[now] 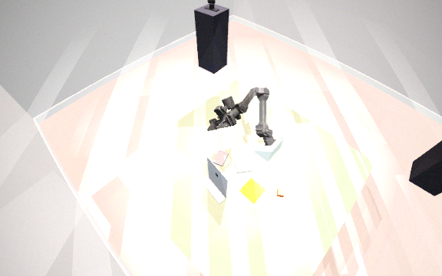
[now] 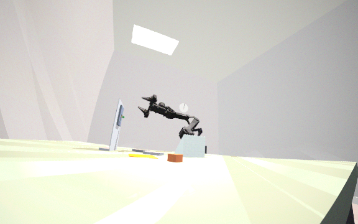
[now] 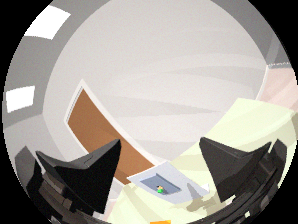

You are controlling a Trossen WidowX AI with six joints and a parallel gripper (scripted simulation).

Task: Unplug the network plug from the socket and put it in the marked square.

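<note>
Right now my gripper tip is 160 mm above the network plug, 140 mm to the right of it and 110 mm short of it. From my gripper tip the other things lie so: orange marked square 360 mm below, 310 mm to the left; then grey panel 230 mm below, 140 mm to the left, 130 mm ahead.
</note>
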